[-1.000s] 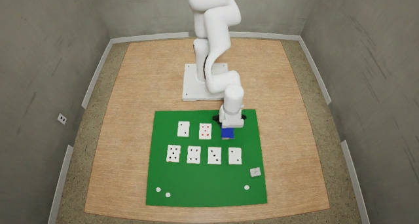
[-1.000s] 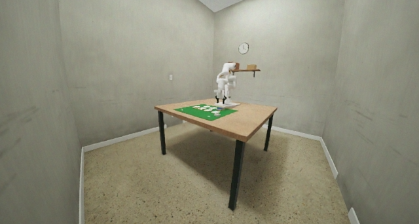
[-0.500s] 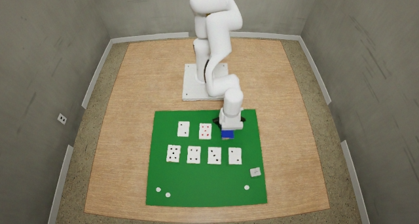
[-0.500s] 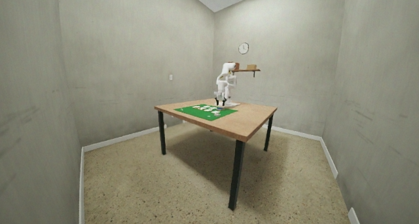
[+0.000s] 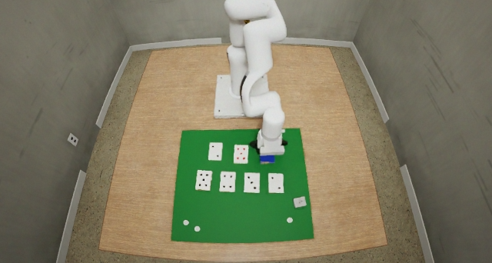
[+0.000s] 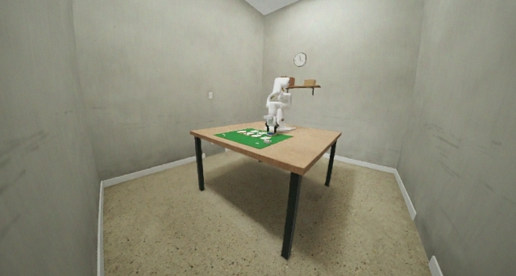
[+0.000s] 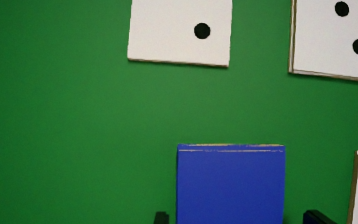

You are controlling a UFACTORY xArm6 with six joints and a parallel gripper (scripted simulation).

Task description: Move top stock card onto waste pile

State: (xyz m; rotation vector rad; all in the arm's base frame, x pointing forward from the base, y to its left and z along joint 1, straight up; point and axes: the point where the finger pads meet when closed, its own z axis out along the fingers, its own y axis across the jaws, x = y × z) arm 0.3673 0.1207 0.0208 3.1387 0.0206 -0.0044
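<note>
Right now the green mat is 13 cm ahead of my hand, 12 cm to the right of it and 6 cm below it.
</note>
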